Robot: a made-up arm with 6 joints. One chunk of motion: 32 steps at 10 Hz.
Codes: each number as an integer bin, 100 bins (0 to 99) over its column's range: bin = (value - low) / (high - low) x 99, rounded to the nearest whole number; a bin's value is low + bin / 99 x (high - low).
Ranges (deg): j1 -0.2..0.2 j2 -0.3..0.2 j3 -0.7..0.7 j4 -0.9..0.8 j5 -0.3..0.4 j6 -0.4..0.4
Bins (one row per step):
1: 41 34 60 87 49 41
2: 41 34 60 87 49 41
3: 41 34 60 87 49 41
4: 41 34 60 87 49 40
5: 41 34 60 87 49 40
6: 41 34 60 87 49 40
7: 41 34 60 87 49 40
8: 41 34 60 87 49 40
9: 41 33 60 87 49 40
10: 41 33 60 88 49 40
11: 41 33 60 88 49 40
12: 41 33 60 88 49 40
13: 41 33 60 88 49 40
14: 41 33 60 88 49 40
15: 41 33 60 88 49 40
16: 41 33 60 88 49 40
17: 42 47 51 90 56 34
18: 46 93 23 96 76 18
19: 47 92 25 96 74 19
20: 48 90 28 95 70 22
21: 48 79 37 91 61 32
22: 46 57 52 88 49 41
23: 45 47 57 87 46 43
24: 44 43 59 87 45 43
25: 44 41 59 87 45 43
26: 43 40 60 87 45 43
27: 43 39 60 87 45 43
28: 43 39 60 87 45 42
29: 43 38 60 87 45 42
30: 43 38 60 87 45 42
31: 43 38 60 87 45 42
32: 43 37 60 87 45 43
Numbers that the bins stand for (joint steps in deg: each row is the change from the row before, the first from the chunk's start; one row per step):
1: -0.034 -0.128 0.148 0.594 0.046 -0.069
2: -0.034 -0.128 0.148 0.594 0.046 -0.069
3: -0.034 -0.128 0.148 0.594 0.046 -0.069
4: -0.034 -0.128 0.148 0.594 0.046 -0.077
5: -0.034 -0.128 0.148 0.594 0.046 -0.077
6: -0.034 -0.128 0.148 0.594 0.046 -0.077
7: -0.034 -0.128 0.148 0.594 0.046 -0.077
8: -0.034 -0.128 0.148 0.594 0.046 -0.077
9: -0.034 -0.133 0.148 0.594 0.046 -0.077
10: -0.034 -0.133 0.148 0.611 0.046 -0.077
11: -0.034 -0.133 0.148 0.611 0.046 -0.077
12: -0.034 -0.133 0.148 0.611 0.046 -0.077
13: -0.034 -0.133 0.148 0.611 0.046 -0.077
14: -0.034 -0.133 0.148 0.611 0.046 -0.077
15: -0.034 -0.133 0.148 0.611 0.046 -0.077
16: -0.034 -0.133 0.148 0.611 0.046 -0.077
17: -0.030 -0.063 0.021 0.645 0.096 -0.125
18: -0.014 0.170 -0.375 0.748 0.237 -0.255
19: -0.010 0.165 -0.346 0.748 0.223 -0.246
20: -0.006 0.155 -0.304 0.731 0.195 -0.222
21: -0.006 0.099 -0.177 0.663 0.131 -0.141
22: -0.014 -0.012 0.035 0.611 0.046 -0.069
23: -0.018 -0.063 0.106 0.594 0.025 -0.053
24: -0.022 -0.083 0.134 0.594 0.018 -0.053
25: -0.022 -0.093 0.134 0.594 0.018 -0.053
26: -0.026 -0.098 0.148 0.594 0.018 -0.053
27: -0.026 -0.103 0.148 0.594 0.018 -0.053
28: -0.026 -0.103 0.148 0.594 0.018 -0.061
29: -0.026 -0.108 0.148 0.594 0.018 -0.061
30: -0.026 -0.108 0.148 0.594 0.018 -0.061
31: -0.026 -0.108 0.148 0.594 0.018 -0.061
32: -0.026 -0.113 0.148 0.594 0.018 -0.053

